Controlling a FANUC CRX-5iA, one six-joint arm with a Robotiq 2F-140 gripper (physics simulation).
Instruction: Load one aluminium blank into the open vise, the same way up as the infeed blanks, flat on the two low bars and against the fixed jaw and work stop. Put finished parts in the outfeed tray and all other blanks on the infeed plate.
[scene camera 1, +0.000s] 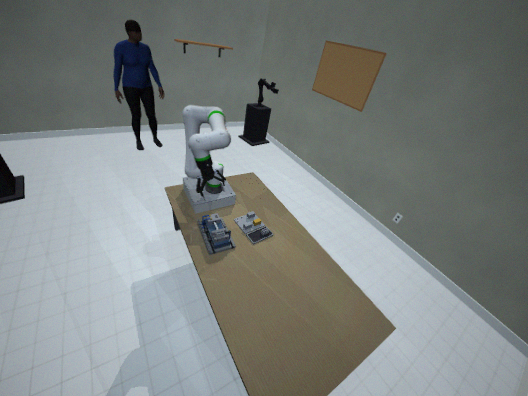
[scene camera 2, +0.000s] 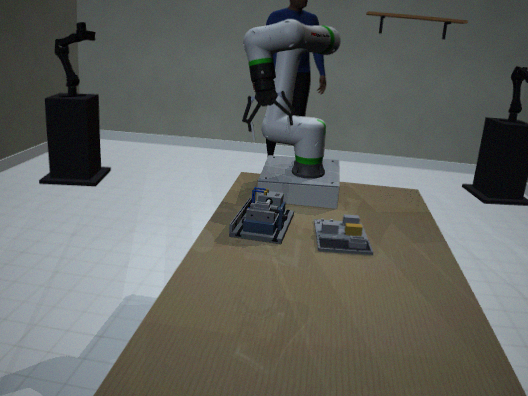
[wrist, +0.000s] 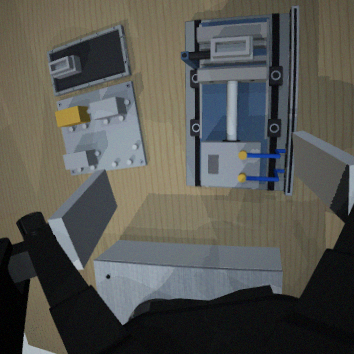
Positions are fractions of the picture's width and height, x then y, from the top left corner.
Note:
My gripper (scene camera 2: 0.52, 0.35) is open, holding nothing. I also see a dark outfeed tray (wrist: 0.29, 0.16) and an infeed plate (wrist: 0.32, 0.40).
My gripper is seen too in the wrist view (wrist: 0.56, 0.48).

